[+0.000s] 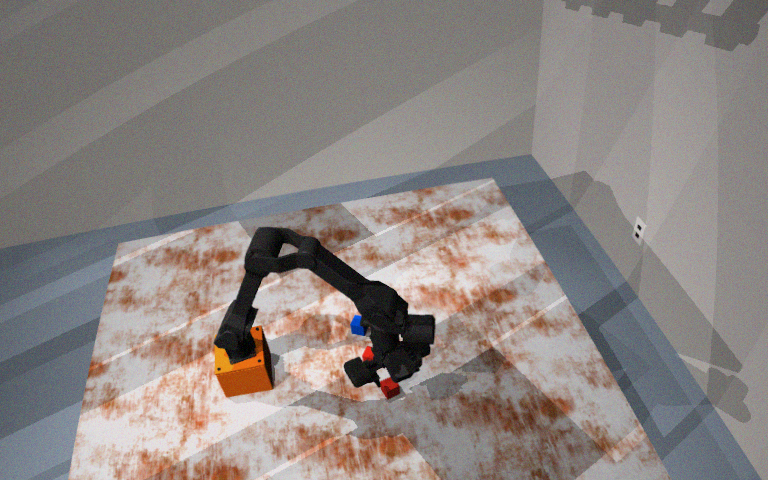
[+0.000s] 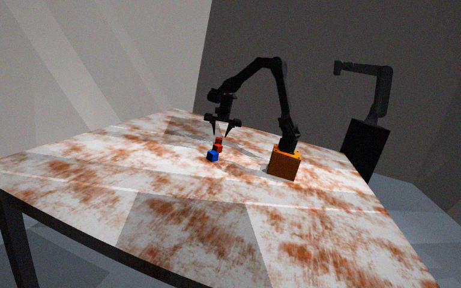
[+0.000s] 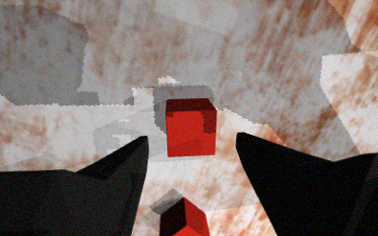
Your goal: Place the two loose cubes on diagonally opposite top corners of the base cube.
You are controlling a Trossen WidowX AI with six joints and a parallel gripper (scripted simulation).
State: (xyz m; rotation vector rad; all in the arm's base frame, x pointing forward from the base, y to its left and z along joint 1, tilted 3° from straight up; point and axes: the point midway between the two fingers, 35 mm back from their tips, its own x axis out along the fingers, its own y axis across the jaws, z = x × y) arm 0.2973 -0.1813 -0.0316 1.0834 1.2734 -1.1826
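Right now my gripper tip is 21 cm to the right of the blue cube and 3 cm above it.
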